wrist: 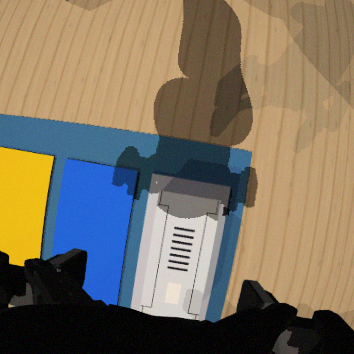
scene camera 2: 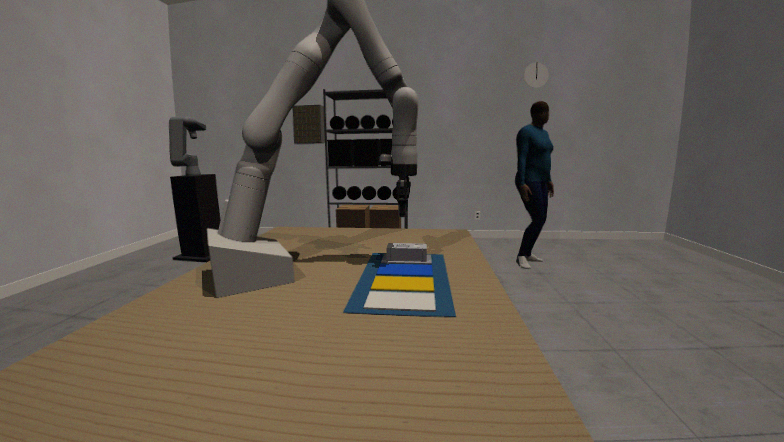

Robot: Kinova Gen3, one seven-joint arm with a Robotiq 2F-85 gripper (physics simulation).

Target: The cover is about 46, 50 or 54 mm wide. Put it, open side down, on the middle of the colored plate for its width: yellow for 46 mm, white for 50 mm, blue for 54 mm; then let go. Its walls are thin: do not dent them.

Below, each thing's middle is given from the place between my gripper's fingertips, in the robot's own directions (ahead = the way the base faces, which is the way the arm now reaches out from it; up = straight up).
The grey cover (scene camera 2: 395, 251) lies 120 mm below my hand, 10 mm to the left of it and 10 mm ahead of it. Round my hand: blue plate (wrist: 95, 200): 140 mm below, 80 mm to the right, 10 mm ahead; yellow plate (scene camera 2: 387, 283): 180 mm to the right, 140 mm below, 20 mm ahead; blue mat (scene camera 2: 444, 305): 140 mm below, 130 mm to the right, 20 mm ahead.
